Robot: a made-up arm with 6 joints.
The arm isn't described. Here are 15 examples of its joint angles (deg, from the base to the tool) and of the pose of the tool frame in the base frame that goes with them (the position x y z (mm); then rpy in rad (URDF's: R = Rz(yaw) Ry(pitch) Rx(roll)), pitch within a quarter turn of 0, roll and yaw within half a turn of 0).
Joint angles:
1: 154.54 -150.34 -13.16 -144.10 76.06 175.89
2: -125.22 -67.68 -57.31 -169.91 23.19 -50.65
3: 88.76 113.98 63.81 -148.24 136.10 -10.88
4: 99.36 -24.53 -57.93 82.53 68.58 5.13
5: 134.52 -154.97 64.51 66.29 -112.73 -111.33
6: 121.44 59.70 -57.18 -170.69 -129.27 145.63
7: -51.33 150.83 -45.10 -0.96 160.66 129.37
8: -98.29 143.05 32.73 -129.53 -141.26 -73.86
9: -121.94 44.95 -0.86 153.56 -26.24 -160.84
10: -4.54 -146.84 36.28 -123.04 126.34 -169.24
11: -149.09 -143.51 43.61 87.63 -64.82 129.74
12: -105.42 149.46 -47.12 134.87 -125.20 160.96
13: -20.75 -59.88 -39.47 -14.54 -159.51 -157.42
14: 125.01 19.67 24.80 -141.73 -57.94 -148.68
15: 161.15 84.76 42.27 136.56 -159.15 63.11
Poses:
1: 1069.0 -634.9 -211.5 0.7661 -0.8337 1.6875
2: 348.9 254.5 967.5 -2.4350 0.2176 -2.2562
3: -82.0 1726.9 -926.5 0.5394 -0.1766 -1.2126
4: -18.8 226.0 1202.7 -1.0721 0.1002 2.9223
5: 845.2 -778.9 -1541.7 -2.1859 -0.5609 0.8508
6: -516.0 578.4 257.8 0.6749 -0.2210 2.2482
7: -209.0 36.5 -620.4 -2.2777 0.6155 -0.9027
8: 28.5 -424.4 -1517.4 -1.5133 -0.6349 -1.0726
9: -736.7 -1419.3 714.9 0.0058 0.3760 -2.3415
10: -1585.7 202.7 -736.5 1.0615 -0.4902 -0.9509
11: 1397.4 843.4 -1007.6 -0.5636 0.0156 1.6692
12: 137.3 125.3 -692.7 -1.0119 0.7995 -2.8205
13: -384.4 0.3 1267.5 -0.7068 0.7000 2.6643
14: -842.7 1010.9 1588.0 -1.6146 -0.7897 3.0232
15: -1963.8 562.7 -55.9 -2.1985 -0.9646 0.1150
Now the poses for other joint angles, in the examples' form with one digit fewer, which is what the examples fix.
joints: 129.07 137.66 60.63 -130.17 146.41 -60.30
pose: -699 718 -1529 1.307 -0.821 -0.220
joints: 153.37 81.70 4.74 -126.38 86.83 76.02
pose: -1307 562 -335 -1.141 0.189 0.494
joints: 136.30 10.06 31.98 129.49 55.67 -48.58
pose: -775 617 2075 -1.453 0.280 3.104
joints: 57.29 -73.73 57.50 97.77 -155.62 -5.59
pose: -1078 -1643 1253 1.331 0.806 0.368
